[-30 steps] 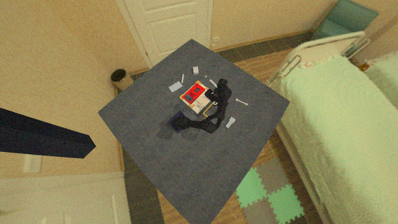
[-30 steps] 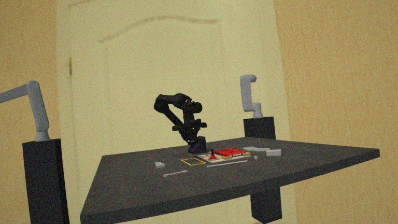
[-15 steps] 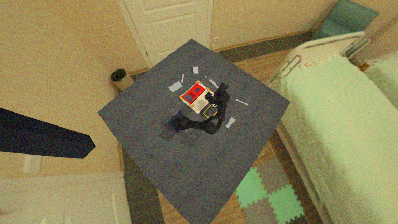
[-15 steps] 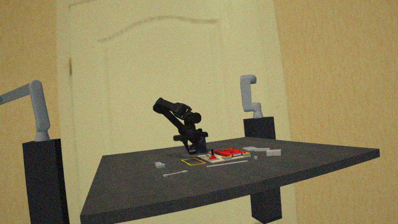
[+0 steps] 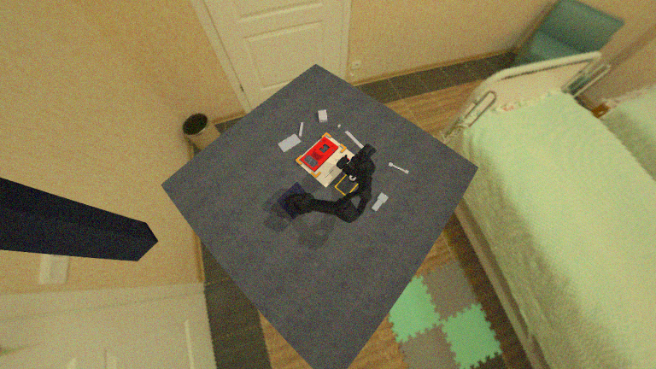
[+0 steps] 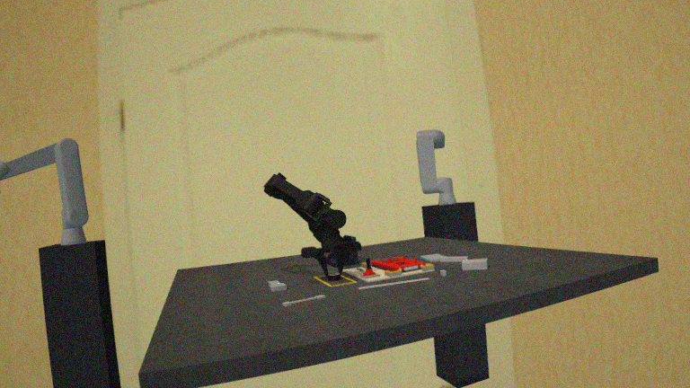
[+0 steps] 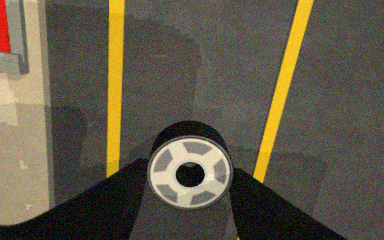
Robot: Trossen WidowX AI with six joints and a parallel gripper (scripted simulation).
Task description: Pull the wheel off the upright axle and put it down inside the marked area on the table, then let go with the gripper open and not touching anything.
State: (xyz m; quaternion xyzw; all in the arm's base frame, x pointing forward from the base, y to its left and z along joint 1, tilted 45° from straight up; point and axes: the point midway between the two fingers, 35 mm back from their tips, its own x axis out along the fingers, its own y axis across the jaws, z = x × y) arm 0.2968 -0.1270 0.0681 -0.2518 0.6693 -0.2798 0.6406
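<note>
Now: the wheel right at my gripper tip. Round my gripper tip: upright axle (100 mm to the left, 70 mm ahead, 20 mm above).
</note>
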